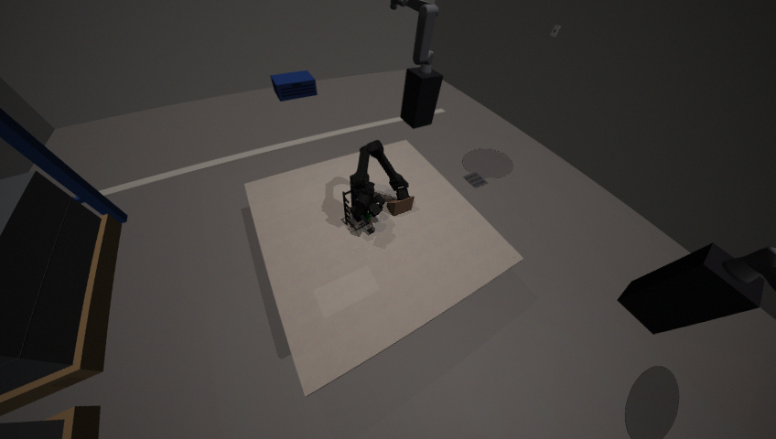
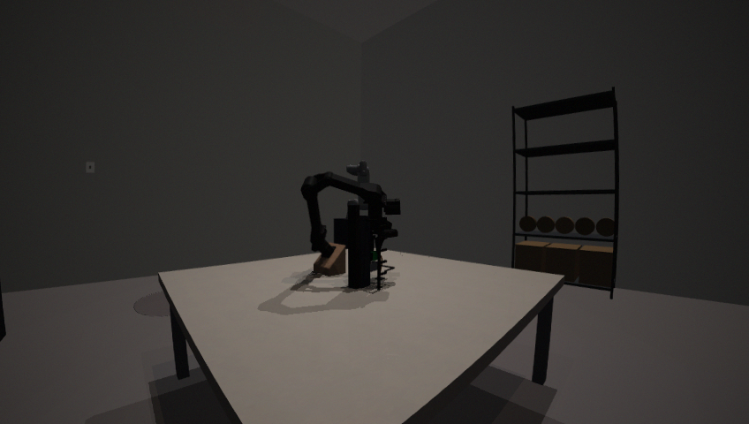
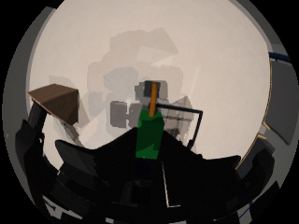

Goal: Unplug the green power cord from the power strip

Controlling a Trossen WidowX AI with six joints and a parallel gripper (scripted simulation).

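My gripper tip is now 10 cm to the left of the black block, 2 cm below it and 1 cm short of it. From my gripper tip the other things lie so: green plug (3 cm to the right, 1 cm ahead).
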